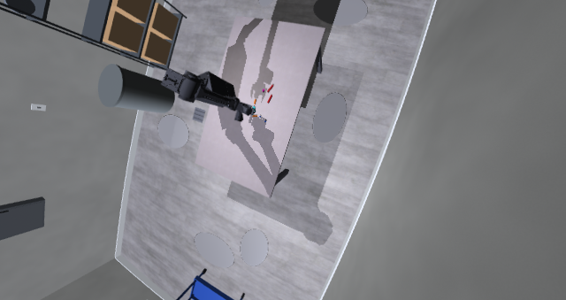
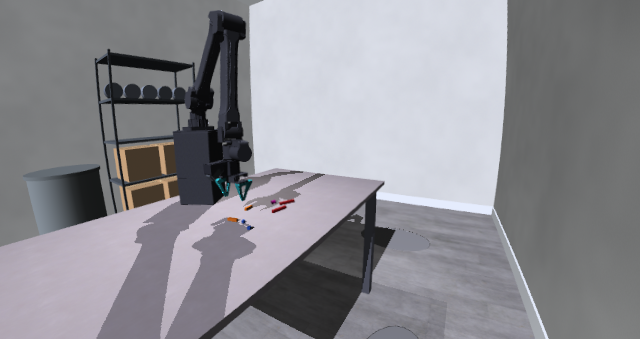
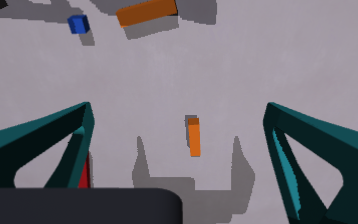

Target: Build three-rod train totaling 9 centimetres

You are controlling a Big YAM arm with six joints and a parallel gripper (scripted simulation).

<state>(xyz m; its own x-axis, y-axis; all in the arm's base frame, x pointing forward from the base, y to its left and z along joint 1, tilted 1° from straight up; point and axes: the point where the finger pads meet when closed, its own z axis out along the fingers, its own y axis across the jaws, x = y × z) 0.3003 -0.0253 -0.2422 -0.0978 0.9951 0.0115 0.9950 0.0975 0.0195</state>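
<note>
The magenta rod lies 1 cm ahead of my hand, 19 cm to the left of it and 8 cm below it.
</note>
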